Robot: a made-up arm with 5 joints.
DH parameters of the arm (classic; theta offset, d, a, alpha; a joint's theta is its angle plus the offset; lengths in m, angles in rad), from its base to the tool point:
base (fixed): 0 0.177 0 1.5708
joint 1: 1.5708 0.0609 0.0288 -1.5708
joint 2: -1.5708 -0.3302 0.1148 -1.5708
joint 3: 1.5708 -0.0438 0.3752 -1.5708
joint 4: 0 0.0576 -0.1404 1.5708
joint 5: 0.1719 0 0.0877 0
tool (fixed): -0.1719 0.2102 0 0
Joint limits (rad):
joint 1: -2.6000..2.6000
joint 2: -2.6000..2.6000
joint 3: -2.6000..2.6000
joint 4: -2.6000..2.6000
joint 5: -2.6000..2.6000
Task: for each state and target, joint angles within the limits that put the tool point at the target. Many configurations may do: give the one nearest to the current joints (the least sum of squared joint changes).
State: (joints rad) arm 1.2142 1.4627 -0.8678 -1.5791 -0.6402
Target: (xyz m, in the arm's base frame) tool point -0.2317 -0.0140 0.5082
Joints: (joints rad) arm 1.3968 1.8690 -1.8309 -1.1505 -0.9748
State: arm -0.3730 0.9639 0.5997 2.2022 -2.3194
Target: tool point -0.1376 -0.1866 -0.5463
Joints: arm -1.0975 1.5859 1.1970 2.5706 -2.3322
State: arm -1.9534 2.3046 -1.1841 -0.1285 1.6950
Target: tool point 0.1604 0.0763 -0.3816
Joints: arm -1.7235 1.6432 -1.1987 -0.2523 1.5544
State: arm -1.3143 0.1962 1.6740 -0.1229 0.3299
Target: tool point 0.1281 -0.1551 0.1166
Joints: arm -1.2064 -0.3288 2.3844 -0.5341 0.6491
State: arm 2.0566 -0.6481 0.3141 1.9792 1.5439
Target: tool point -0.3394 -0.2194 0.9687
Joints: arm 1.8214 -0.8965 -0.0855 1.2021 1.7169
